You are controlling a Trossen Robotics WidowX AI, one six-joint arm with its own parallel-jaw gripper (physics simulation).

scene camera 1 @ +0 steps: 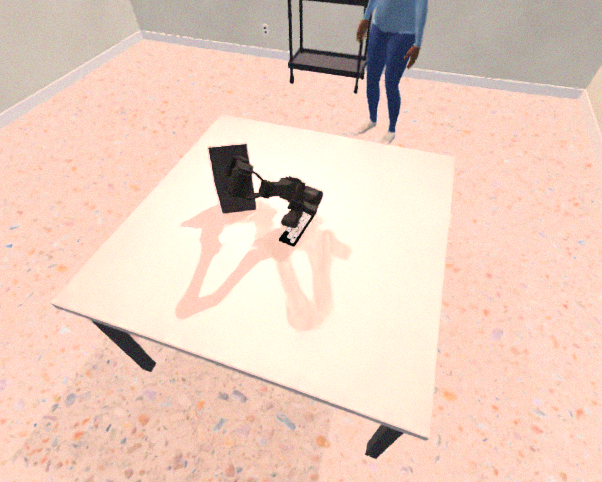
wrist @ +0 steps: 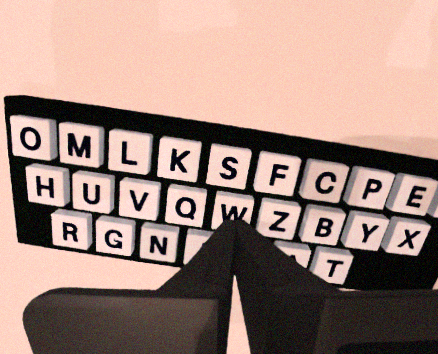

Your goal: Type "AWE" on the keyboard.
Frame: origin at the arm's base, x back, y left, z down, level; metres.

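Where they show: gripper, between the fingertips: [wrist: 233,229]; arm's base, origin of its link: [scene camera 1: 237,166].
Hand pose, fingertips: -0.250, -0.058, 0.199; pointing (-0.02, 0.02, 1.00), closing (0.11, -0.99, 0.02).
Observation:
Things, the pixels of their top centre, and the offset from my fingertips, as dx, dy, dz. "*": a spot on its surface instead. Level surfaces: height alone.
- black keyboard, a spot on its surface: [wrist: 390,270] * +0.034, -0.076, +0.008
- W key, centre of its top: [wrist: 232,214] -0.005, +0.000, +0.003
- E key, centre of its top: [wrist: 415,196] -0.007, -0.078, +0.003
- T key, centre of its top: [wrist: 332,268] +0.026, -0.044, +0.003
- white table, height of its surface: dz +0.019
- Z key, centre of its top: [wrist: 278,221] -0.001, -0.020, +0.003
- Q key, centre of its top: [wrist: 185,208] -0.010, +0.019, +0.003
The black keyboard [scene camera 1: 288,242] [wrist: 390,270] with white letter keys lies on the table, partly under the arm in the scene view. My gripper [wrist: 233,229] is shut and empty. In the wrist view its tips overlap the lower part of the W key [wrist: 233,206]; whether they touch it I cannot tell. The E key [wrist: 416,195] is in the top row at the right. The A key [wrist: 299,254] is in the bottom row, mostly hidden behind the right finger, left of the T key [wrist: 332,267]. The fingertips are hard to make out in the scene view.
The arm's black base plate [scene camera 1: 217,173] stands on the white table [scene camera 1: 371,311], left of the keyboard in the scene view. A person [scene camera 1: 389,60] in blue stands beyond the far table edge, beside a black shelf cart [scene camera 1: 326,69]. The Z key [wrist: 279,221] and Q key [wrist: 186,206] flank W.

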